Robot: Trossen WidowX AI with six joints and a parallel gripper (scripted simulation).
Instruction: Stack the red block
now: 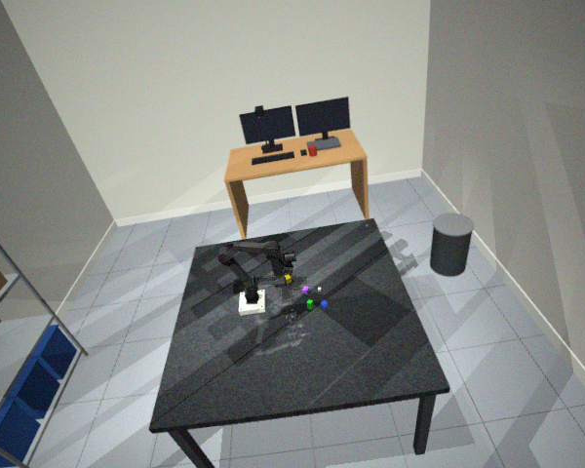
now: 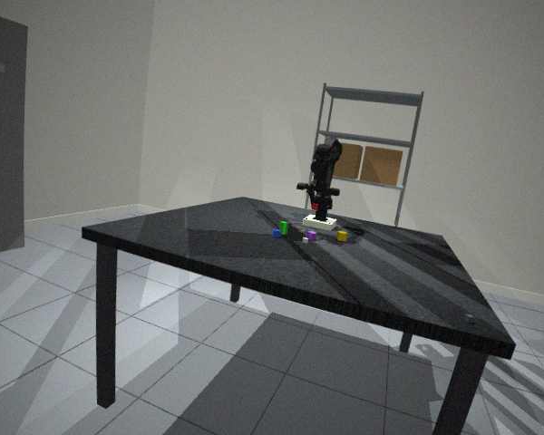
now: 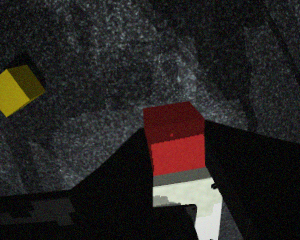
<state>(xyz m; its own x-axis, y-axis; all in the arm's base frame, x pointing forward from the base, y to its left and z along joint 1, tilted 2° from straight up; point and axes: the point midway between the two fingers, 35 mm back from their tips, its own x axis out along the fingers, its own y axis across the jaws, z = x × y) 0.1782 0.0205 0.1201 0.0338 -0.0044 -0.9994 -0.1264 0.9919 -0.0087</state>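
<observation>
Right now my gripper tip is 22 cm short of the blue block, 8 cm to the left of it and 10 cm above it. From my gripper tip the other things lie so: red block 1 cm above; then purple block 12 cm ahead, 4 cm to the left, 10 cm below; then yellow block 1 cm ahead, 14 cm to the left, 10 cm below.
</observation>
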